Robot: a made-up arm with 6 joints. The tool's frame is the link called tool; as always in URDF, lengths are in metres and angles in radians. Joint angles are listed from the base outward. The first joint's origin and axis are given. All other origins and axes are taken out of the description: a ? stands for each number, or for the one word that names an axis. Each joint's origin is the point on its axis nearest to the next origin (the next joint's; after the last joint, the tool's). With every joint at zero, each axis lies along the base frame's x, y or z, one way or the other. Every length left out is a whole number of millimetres.
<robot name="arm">
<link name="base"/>
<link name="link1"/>
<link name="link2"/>
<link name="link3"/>
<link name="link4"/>
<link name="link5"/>
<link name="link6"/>
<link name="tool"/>
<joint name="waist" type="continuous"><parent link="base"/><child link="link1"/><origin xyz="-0.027 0.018 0.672"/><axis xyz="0 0 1"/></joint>
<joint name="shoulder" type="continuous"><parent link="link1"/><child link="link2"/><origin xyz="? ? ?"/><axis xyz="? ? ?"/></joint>
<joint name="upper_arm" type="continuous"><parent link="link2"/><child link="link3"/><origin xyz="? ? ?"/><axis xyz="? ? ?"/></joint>
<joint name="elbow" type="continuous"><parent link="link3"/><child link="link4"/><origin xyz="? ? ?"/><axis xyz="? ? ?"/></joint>
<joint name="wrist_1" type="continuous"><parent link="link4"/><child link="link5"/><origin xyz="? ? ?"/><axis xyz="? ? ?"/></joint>
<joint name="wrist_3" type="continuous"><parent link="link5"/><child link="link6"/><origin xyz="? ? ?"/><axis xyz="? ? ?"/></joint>
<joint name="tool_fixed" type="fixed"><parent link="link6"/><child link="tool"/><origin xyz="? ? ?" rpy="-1.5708 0 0"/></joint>
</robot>
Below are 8 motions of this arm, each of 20 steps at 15 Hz.
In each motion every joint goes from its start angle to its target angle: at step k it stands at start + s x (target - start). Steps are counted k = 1, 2, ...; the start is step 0. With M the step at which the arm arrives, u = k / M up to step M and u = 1 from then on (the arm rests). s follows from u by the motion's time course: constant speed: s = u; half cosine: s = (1 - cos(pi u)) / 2; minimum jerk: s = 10 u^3 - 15 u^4 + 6 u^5.
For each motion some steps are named. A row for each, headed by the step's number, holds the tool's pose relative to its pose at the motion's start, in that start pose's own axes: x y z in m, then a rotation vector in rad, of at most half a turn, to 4 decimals.
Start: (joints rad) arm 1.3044 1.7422 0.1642 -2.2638 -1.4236 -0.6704
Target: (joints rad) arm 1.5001 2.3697 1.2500 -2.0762 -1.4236 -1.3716
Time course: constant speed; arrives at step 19
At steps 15, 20:
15: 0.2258 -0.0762 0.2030 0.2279 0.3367 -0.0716
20: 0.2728 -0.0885 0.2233 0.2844 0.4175 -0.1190

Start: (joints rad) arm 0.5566 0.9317 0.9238 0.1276 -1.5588 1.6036
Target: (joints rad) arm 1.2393 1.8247 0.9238 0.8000 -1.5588 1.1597
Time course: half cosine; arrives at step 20
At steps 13, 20:
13: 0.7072 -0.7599 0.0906 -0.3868 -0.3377 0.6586
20: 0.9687 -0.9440 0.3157 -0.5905 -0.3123 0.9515

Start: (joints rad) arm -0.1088 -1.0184 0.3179 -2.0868 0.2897 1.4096
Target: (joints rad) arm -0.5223 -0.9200 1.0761 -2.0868 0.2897 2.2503
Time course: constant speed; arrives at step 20
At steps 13, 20:
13: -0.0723 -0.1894 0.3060 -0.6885 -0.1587 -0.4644
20: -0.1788 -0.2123 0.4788 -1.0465 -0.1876 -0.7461

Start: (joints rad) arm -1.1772 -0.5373 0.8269 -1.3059 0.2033 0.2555
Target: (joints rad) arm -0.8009 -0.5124 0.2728 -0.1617 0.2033 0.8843
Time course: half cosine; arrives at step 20
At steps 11, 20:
11: -0.0747 0.1208 -0.2308 -0.8503 0.0163 0.2949
20: -0.1722 0.2482 -0.3286 -1.4197 -0.2375 0.5518

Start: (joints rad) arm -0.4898 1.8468 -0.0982 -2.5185 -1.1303 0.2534
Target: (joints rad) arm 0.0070 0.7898 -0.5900 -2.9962 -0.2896 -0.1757
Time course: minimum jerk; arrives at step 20
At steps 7, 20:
7: 0.0351 0.1292 0.0575 0.0144 -0.0304 -0.1130
20: 0.0211 0.5499 0.0031 0.2364 -0.1501 -0.3523

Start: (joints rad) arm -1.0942 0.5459 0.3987 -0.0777 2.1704 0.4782
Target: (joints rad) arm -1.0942 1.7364 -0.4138 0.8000 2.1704 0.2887
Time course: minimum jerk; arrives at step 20
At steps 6, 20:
6: -0.2846 -0.1132 -0.0849 0.1090 -0.2518 0.2398
20: -0.6052 -1.2680 -0.7207 1.0369 -0.7772 1.7870

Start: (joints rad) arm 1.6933 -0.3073 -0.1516 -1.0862 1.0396 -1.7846
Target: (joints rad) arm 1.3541 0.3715 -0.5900 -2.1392 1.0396 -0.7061
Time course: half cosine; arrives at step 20
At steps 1, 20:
1: -0.0017 -0.0061 -0.0005 -0.0096 -0.0005 -0.0090
20: -0.4447 -0.6559 0.2561 -1.2837 0.1151 -1.6873

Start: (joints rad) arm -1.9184 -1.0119 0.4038 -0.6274 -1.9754 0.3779
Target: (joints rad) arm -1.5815 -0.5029 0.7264 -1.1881 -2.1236 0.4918
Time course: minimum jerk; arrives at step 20
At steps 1, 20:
1: 0.0002 -0.0002 -0.0004 -0.0005 -0.0011 0.0000
20: 0.2796 -0.2333 -0.2244 -0.4289 -0.8951 -0.0590

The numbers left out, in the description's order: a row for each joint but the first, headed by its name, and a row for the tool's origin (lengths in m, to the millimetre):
shoulder: xyz 0.02 -0.013 0, axis 0 1 0
upper_arm: xyz -0.019 0 0.497, axis 0 -1 0
elbow: xyz 0.909 0 0.004, axis -1 0 0
wrist_1: xyz 0 -0.157 0.012, axis 0 -1 0
wrist_3: xyz 0.001 0 0, axis -1 0 0
tool: xyz 0 0.016 0.014

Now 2 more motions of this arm.
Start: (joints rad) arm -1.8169 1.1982 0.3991 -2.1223 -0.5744 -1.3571
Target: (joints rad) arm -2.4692 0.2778 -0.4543 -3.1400 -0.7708 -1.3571
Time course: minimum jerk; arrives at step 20
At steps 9, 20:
9: -0.2164 0.1783 0.0387 0.4036 -0.1404 0.4496
20: -0.5769 0.2983 0.0573 0.8327 -0.3014 1.2401

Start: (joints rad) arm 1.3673 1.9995 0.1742 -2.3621 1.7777 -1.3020
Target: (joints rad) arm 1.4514 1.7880 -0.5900 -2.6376 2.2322 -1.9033
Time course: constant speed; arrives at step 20
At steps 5, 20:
5: 0.0805 -0.0939 0.0069 0.0511 -0.2108 -0.0658
20: 0.3431 -0.3633 0.1130 0.1982 -0.9160 -0.0242

